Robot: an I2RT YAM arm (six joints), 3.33 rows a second.
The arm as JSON. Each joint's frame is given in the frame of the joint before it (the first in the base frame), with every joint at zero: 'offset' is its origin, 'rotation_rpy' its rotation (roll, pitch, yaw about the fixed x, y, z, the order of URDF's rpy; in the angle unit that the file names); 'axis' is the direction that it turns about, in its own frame. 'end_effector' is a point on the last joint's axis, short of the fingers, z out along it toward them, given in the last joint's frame.
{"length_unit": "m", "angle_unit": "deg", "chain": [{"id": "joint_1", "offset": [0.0, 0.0, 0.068], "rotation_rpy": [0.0, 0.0, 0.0], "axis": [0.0, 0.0, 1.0]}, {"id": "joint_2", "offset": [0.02, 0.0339, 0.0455], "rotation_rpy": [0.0, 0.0, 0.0], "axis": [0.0, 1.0, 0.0]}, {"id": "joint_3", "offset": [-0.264, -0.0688, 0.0], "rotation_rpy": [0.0, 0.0, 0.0], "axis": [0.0, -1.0, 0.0]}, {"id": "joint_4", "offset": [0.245, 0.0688, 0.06], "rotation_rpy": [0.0, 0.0, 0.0], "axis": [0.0, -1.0, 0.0]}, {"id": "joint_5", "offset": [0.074, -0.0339, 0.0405], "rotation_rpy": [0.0, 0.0, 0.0], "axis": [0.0, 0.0, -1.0]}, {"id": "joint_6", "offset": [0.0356, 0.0, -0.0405], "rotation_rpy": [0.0, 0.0, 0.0], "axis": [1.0, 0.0, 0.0]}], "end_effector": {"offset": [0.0, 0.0, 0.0], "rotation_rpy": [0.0, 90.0, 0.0]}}
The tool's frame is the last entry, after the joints.
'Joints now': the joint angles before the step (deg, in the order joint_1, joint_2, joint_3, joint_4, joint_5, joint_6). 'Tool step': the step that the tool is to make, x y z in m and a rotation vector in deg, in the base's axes. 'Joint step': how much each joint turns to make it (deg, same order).
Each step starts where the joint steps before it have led.
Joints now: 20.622 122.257 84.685 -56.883 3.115 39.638
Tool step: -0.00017 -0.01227 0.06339 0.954 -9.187 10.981
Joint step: -1.529 -9.268 1.136 -0.481 2.120 -12.546
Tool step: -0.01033 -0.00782 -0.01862 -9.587 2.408 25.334
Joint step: -0.022 -0.807 -5.616 3.192 6.295 -26.207
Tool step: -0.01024 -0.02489 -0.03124 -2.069 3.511 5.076
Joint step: -3.257 -0.001 -7.628 5.398 0.524 -8.545
